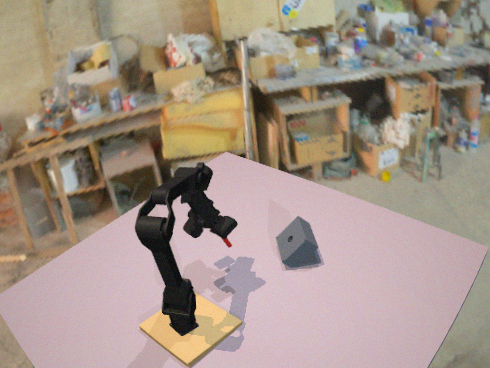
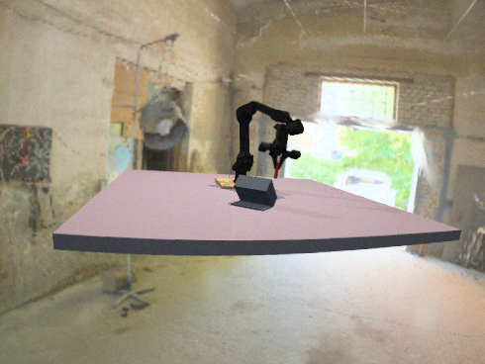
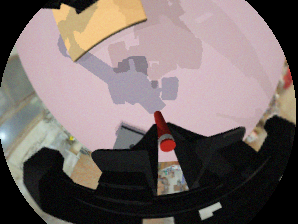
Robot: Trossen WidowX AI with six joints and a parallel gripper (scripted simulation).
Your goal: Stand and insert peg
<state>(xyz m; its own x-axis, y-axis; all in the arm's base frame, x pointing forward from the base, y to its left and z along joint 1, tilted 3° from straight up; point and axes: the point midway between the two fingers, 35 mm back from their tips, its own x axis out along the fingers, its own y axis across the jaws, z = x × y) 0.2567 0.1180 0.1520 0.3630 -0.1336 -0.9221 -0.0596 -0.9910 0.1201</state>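
My gripper tip is 19 cm short of the sloped panel, 12 cm to the left of it and 7 cm above it. The rest, counted from my gripper tip: grey foot plate: 20 cm ahead, 14 cm to the right, 12 cm below; red peg: 2 cm above, 1 cm behind.
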